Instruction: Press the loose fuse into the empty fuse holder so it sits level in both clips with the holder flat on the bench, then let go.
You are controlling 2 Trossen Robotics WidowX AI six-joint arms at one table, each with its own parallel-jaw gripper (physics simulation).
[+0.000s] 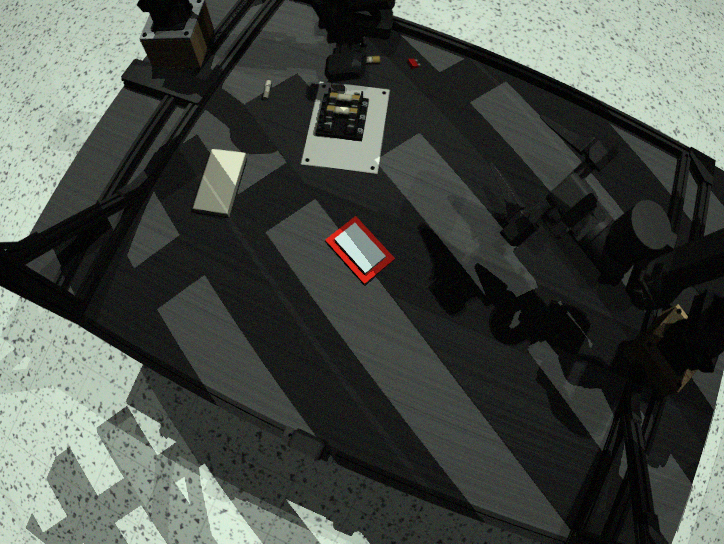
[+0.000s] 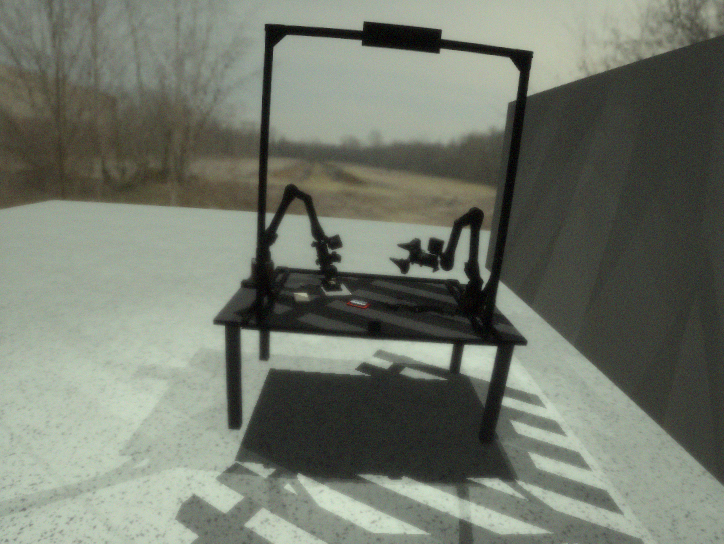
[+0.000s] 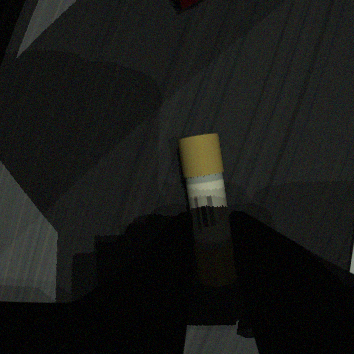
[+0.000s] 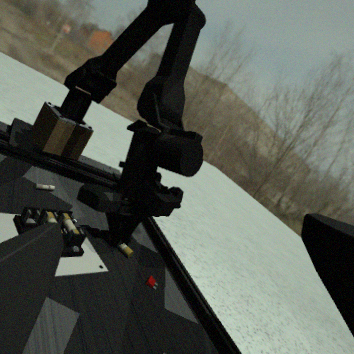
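Where they show: left gripper, between the fingertips: (image 1: 362, 61) (image 2: 329, 280) (image 3: 210, 222) (image 4: 117, 244); right gripper, between the fingertips: (image 1: 515, 139) (image 2: 393, 251) (image 4: 183, 230); left arm's base, origin of its link: (image 1: 172, 17) (image 4: 69, 115); right arm's base, origin of its link: (image 1: 679, 347) (image 2: 473, 295).
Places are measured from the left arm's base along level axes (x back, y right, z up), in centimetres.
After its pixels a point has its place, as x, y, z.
Observation:
The loose fuse (image 3: 201, 164) {-36.4, 0.5, -9.4} (image 1: 373, 59) {-36.3, 0.9, -9.5} (image 4: 126, 249) {-36.6, 1.0, -9.6} has brass caps and a white labelled body. My left gripper (image 3: 210, 222) {-34.3, 0.9, -10.5} (image 1: 350, 64) {-34.3, 0.9, -10.5} (image 2: 330, 280) {-34.3, 0.9, -10.5} is shut on its near half, low at the bench just behind the fuse holder. The black fuse holder (image 1: 342, 114) (image 4: 71, 242) sits on a white plate (image 1: 344, 153) {-33.4, 20.7, -10.7} and carries two fuses in its far slots; its near slot is bare. My right gripper (image 1: 513, 218) (image 2: 402, 259) {-56.1, 27.8, 11.2} is open and empty, raised high over the right side of the table.
Another small fuse (image 1: 266, 89) {-18.3, 9.1, -9.9} (image 4: 45, 187) {-18.7, 8.8, -10.2} lies left of the holder. A beige block (image 1: 221, 180) {-14.4, 27.9, -9.4} lies at the left. A red-framed card (image 1: 360, 249) {-37.7, 37.3, -9.5} (image 2: 358, 303) {-36.9, 38.6, -9.5} lies mid-table. A tiny red piece (image 1: 413, 63) {-43.6, 0.3, -10.3} (image 4: 151, 282) {-43.9, 0.4, -10.3} lies near the back edge.

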